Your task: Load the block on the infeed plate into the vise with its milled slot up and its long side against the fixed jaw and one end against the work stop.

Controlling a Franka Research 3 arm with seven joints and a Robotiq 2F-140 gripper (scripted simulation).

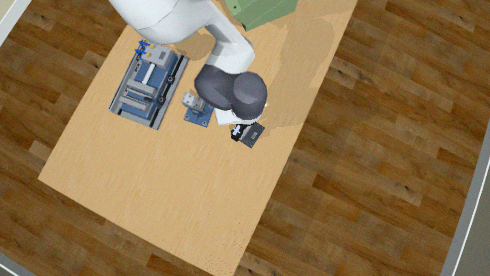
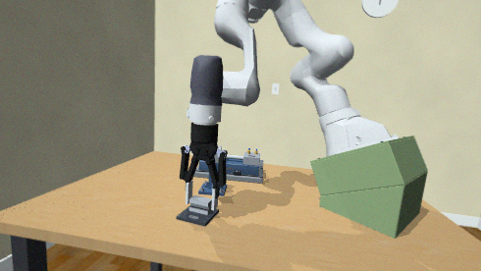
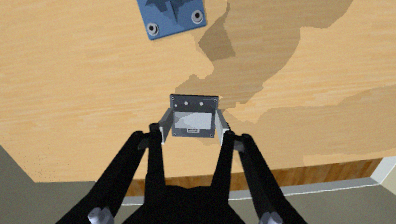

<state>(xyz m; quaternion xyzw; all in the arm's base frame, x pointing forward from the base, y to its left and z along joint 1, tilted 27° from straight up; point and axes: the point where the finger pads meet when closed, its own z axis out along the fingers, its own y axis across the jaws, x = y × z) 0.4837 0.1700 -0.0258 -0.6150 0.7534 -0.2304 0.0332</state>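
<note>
Right now the grey part is 3 cm below my hand and 1 cm to the left of it. The rest, counted from my hand: vise 39 cm to the right, 5 cm behind, 1 cm below; dark work stop rod 34 cm to the right, 4 cm above, 3 cm ahead; grey air cylinder 38 cm to the right, 14 cm behind, 3 cm above.
</note>
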